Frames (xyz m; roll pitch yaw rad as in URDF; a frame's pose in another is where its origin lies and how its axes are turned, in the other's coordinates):
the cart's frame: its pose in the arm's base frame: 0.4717 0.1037 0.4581 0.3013 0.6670 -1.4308
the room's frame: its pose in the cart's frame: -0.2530 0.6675 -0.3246 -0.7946 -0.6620 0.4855
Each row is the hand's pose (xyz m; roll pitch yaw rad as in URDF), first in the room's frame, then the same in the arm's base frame.
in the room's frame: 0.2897 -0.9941 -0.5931 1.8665 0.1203 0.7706
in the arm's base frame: 0.1961 -0.1777 0.2591 1.5834 0.2195 -0.5533
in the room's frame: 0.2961 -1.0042 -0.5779 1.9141 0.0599 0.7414
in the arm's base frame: 0.1920 -0.1836 0.2771 1.6316 0.1534 -0.5646
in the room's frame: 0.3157 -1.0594 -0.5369 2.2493 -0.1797 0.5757
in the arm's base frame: 0.1560 -0.2090 0.3334 1.9554 -0.1231 -0.6553
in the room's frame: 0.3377 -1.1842 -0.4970 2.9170 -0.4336 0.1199
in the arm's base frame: 0.0560 -0.2554 0.4075 2.5931 -0.4970 -1.0093
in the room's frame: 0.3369 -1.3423 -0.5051 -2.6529 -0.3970 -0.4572
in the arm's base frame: -0.0925 -0.2981 0.4420 -2.8864 -0.6119 -1.6190
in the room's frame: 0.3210 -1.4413 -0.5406 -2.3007 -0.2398 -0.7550
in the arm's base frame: -0.1970 -0.3160 0.4327 -2.4339 -0.5088 -1.9815
